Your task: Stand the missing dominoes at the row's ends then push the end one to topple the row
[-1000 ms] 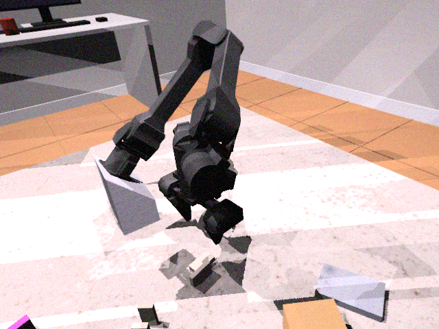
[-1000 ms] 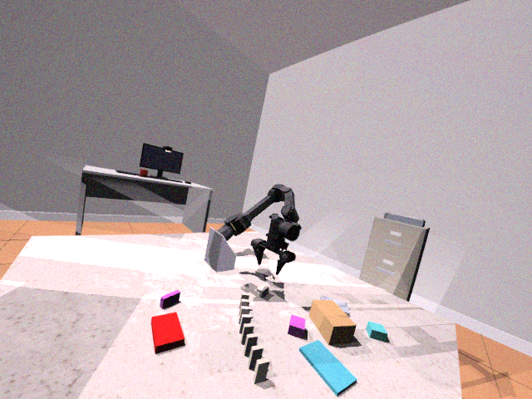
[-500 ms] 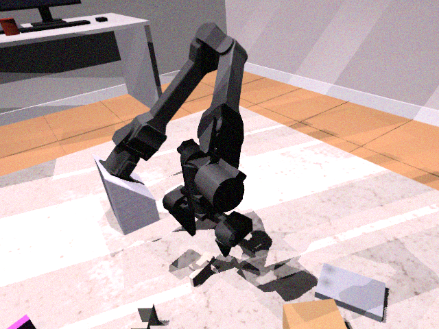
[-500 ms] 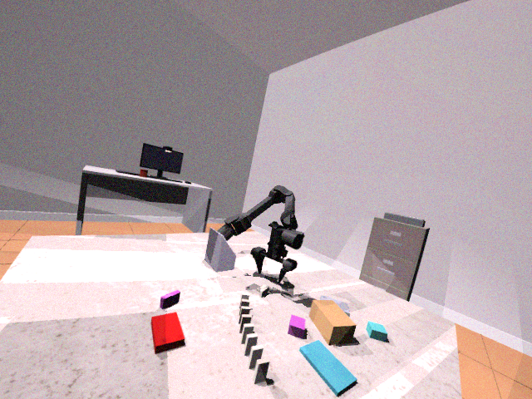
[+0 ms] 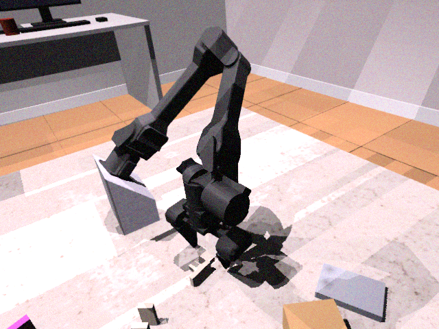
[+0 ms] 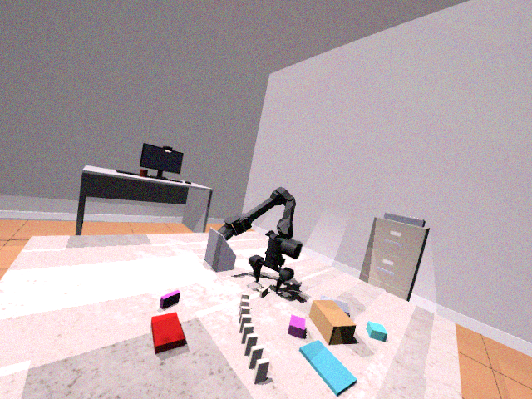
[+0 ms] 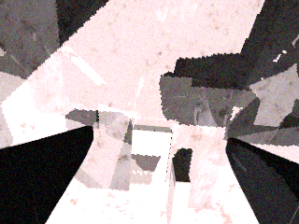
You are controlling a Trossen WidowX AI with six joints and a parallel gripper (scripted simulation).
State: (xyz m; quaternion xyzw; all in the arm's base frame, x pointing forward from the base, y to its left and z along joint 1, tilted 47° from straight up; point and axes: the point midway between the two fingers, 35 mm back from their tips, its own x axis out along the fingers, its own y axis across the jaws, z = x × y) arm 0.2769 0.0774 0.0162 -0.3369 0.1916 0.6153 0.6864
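My gripper tip is now 23 cm short of the grey slab and 14 cm to the right of it. From my gripper tip the other things lie so: purple cube (20 cm ahead, 10 cm to the right, 1 cm above); cyan slab (32 cm ahead, 14 cm to the right); tan box (27 cm ahead, 2 cm above).
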